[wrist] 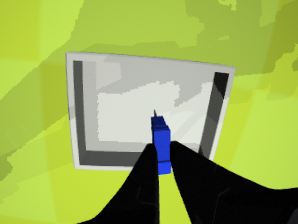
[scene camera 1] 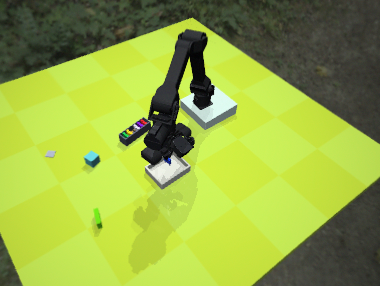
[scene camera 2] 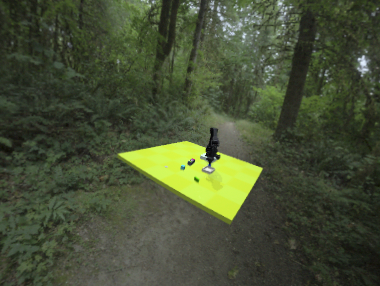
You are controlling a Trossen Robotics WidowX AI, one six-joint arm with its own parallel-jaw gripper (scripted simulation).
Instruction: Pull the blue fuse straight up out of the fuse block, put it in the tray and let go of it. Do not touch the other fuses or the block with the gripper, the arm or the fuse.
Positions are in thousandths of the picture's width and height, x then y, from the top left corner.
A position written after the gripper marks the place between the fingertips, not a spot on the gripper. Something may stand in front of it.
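Gripper (scene camera 1: 441,554), (wrist: 542,667), carrying a blue fuse (wrist: 539,587). Tray (scene camera 1: 428,610), (wrist: 374,435).
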